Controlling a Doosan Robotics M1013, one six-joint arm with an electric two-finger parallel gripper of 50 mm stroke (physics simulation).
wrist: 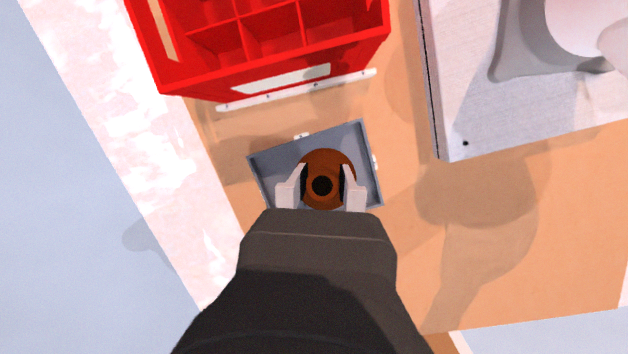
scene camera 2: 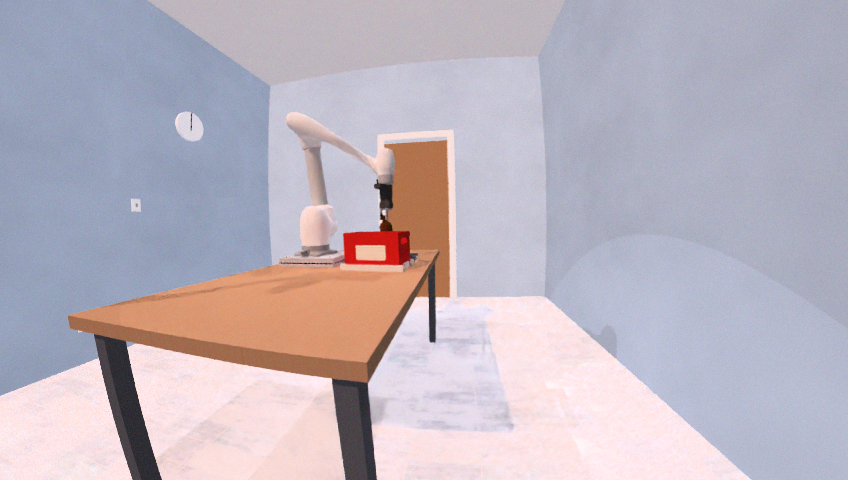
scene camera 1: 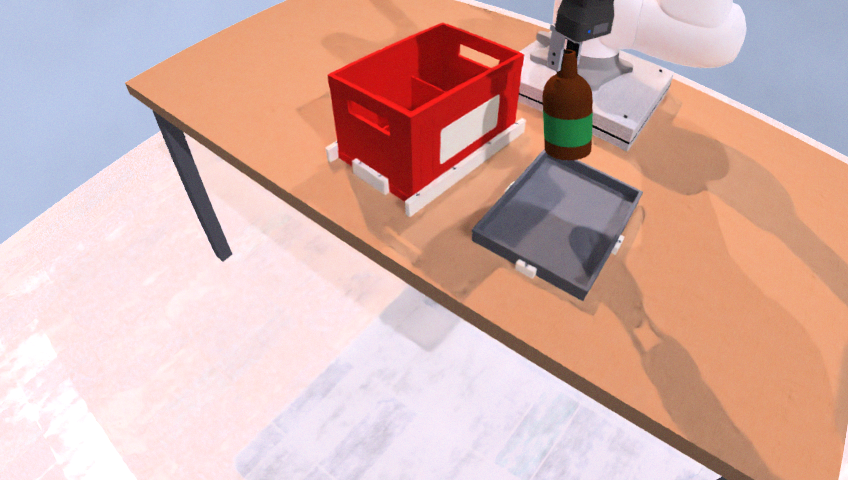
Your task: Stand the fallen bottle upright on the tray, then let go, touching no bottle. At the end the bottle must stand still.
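Where they show: gripper, fingertip midpoint: (wrist: 323,175) (scene camera 2: 384,219) (scene camera 1: 562,65); arm's base, origin of the base link: (wrist: 560,11) (scene camera 2: 316,254) (scene camera 1: 582,63).
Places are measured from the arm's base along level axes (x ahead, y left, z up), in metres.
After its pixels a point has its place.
Note:
A brown bottle with a green label (scene camera 1: 567,132) @[x 0.389, y 0.221, z 0.109 m] (wrist: 328,156) @[x 0.352, y 0.161, z 0.162 m] hangs upright in the air, its neck at the top. In the second scene view the bottle (scene camera 2: 386,226) @[x 0.378, y 0.161, z 0.149 m] shows in part above the crate. My gripper (scene camera 1: 569,52) @[x 0.357, y 0.173, z 0.187 m] (wrist: 323,175) @[x 0.357, y 0.173, z 0.187 m] is shut on the bottle's neck, one finger on each side of it. The grey tray (scene camera 1: 529,256) @[x 0.503, y 0.273, z -0.025 m] (wrist: 369,150) @[x 0.273, y 0.190, z -0.025 m] lies on the table below the bottle. In the wrist view the bottle hangs over the tray and hides part of it. In the first scene view a shadow falls on the tray floor.
A red crate with compartments (scene camera 1: 371,145) @[x 0.562, y -0.015, z 0.027 m] (scene camera 2: 351,255) @[x 0.339, y -0.134, z 0.020 m] (wrist: 200,90) @[x 0.519, y 0.070, z 0.092 m] stands beside the tray. White strips (scene camera 1: 464,168) @[x 0.441, y 0.073, z -0.031 m] (wrist: 295,91) @[x 0.408, y 0.068, z -0.021 m] edge the crate. Small white blocks (scene camera 1: 526,268) @[x 0.515, y 0.280, z -0.036 m] sit against the tray. The robot's base plate (scene camera 1: 618,130) @[x 0.141, y 0.191, z -0.013 m] (wrist: 485,127) @[x 0.082, y 0.160, z 0.003 m] is behind the tray on the table (scene camera 2: 255,321) @[x 0.504, y -0.776, z -0.050 m].

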